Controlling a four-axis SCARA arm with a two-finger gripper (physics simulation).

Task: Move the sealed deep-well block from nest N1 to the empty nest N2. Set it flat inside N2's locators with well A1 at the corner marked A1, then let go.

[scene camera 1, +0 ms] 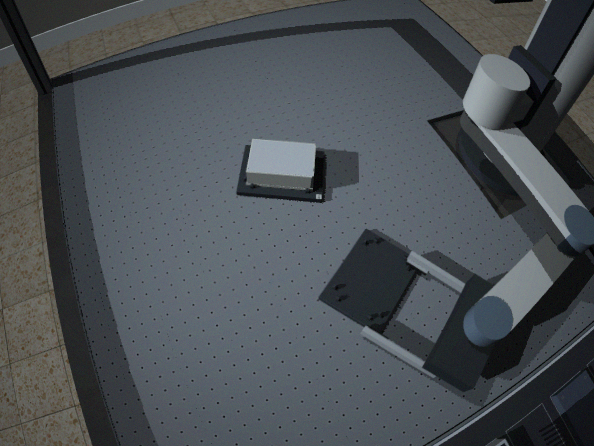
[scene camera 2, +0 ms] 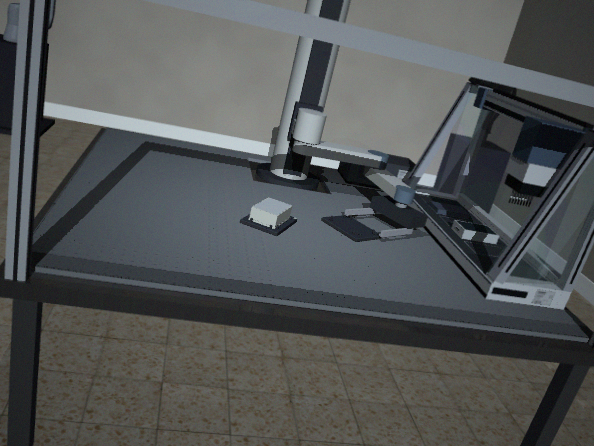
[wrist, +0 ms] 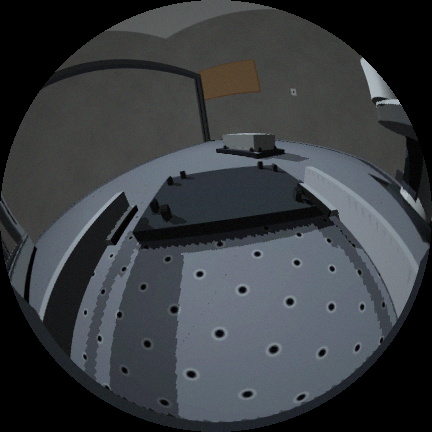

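Seen in the pictures: gripper, fingertip midpoint: (scene camera 1: pixel 387 290) (scene camera 2: pixel 363 222) (wrist: pixel 214 183); arm's base, origin of the base link: (scene camera 2: pixel 287 178).
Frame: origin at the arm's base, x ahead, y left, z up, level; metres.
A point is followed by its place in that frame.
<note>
The pale block (scene camera 1: pixel 281 159) @(z 0.067, x 0.540, y -0.125 m) (scene camera 2: pixel 270 212) @(z 0.065, x 0.591, y -0.142 m) (wrist: pixel 249 142) @(z 0.045, x 0.517, y -0.071 m) sits level on a dark nest (scene camera 1: pixel 280 196) @(z 0.023, x 0.563, y -0.075 m) (scene camera 2: pixel 274 232) @(z 0.022, x 0.632, y -0.125 m) (wrist: pixel 257 154) @(z 0.021, x 0.493, y -0.040 m), with small locators around its base. A small white mark (scene camera 1: pixel 318 196) @(z 0.025, x 0.497, y -0.045 m) is at one nest corner; its lettering is too small to read. The block's A1 corner cannot be told. A second dark nest (scene camera 1: pixel 367 280) @(z 0.025, x 0.496, y 0.144 m) (scene camera 2: pixel 357 231) @(z 0.025, x 0.523, y 0.154 m) (wrist: pixel 220 192) @(z 0.025, x 0.483, y 0.166 m) holds no block; its corner locators show. My gripper (scene camera 1: pixel 391 295) @(z 0.040, x 0.479, y 0.181 m) (scene camera 2: pixel 363 223) @(z 0.040, x 0.479, y 0.181 m) (wrist: pixel 214 183) @(z 0.040, x 0.479, y 0.181 m) is open and empty, low, with its fingertips at either side of this nest's near edge in the wrist view. Its right finger hides part of a nest corner.
A glass-walled enclosure (scene camera 2: pixel 525 295) @(z 0.040, x 0.850, y 0.566 m) with a hanging multi-tip head (scene camera 2: pixel 520 199) @(z 0.279, x 0.742, y 0.512 m) stands at the right in scene camera 2. The arm's column (scene camera 2: pixel 287 117) @(z 0.244, x 0.046, y -0.060 m) rises at the back of the table. A frame post (scene camera 2: pixel 22 150) @(z 0.275, x 1.045, y -0.704 m) stands at the left. The table (scene camera 1: pixel 200 300) @(z 0.013, x 0.773, y 0.059 m) has a perforated top.
</note>
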